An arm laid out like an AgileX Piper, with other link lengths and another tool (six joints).
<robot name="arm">
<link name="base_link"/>
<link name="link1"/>
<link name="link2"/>
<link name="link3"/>
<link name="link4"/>
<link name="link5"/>
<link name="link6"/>
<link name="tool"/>
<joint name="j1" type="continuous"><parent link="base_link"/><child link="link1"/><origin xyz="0 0 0.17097" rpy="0 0 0"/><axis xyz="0 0 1"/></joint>
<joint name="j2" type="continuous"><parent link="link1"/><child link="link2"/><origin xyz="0 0 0" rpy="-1.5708 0 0"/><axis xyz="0 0 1"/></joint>
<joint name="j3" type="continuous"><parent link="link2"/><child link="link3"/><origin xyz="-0.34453 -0.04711 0" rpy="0 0 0"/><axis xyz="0 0 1"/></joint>
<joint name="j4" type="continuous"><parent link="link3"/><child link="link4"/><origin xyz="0.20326 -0.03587 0" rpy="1.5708 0 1.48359"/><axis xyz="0 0 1"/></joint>
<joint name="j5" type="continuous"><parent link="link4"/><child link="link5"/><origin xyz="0 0 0" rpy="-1.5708 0 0"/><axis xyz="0 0 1"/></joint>
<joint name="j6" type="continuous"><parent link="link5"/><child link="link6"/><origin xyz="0 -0.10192 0" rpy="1.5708 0 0"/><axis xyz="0 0 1"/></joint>
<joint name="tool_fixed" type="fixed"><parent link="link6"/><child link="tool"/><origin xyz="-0.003 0.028 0.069" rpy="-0.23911 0 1.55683"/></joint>
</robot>
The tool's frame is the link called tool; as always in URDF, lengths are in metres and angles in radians. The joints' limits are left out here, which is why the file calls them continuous.
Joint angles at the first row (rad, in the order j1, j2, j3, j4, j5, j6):
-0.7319 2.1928 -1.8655 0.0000 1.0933 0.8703
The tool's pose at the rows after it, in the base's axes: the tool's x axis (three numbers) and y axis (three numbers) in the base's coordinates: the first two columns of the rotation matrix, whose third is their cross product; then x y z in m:
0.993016, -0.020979, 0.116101, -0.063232, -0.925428, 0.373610, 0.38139, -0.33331, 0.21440
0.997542, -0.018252, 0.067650, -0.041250, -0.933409, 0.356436, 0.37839, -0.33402, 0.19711
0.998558, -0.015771, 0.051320, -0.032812, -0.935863, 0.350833, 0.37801, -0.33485, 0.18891
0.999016, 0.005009, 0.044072, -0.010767, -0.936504, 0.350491, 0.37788, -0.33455, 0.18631
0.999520, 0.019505, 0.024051, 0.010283, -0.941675, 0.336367, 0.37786, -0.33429, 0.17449
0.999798, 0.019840, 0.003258, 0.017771, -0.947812, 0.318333, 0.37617, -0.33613, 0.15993
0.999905, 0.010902, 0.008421, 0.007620, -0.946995, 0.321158, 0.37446, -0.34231, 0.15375
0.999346, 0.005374, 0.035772, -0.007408, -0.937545, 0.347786, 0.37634, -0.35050, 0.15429
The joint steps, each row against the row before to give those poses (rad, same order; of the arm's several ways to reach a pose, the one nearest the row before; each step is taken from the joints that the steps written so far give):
-0.0055 0.0393 -0.0199 -0.0384 0.0346 0.0200
0.0000 0.0326 -0.0010 -0.0170 0.0184 -0.0009
0.0000 0.0161 0.0000 -0.0062 0.0003 -0.0011
0.0000 0.0046 0.0010 -0.0023 -0.0011 -0.0203
-0.0001 0.0232 0.0001 -0.0010 0.0010 -0.0148
-0.0052 0.0290 -0.0001 0.0000 -0.0009 -0.0058
-0.0119 0.0128 0.0016 0.0012 -0.0204 -0.0022
-0.0088 0.0019 0.0001 -0.0028 -0.0415 0.0009

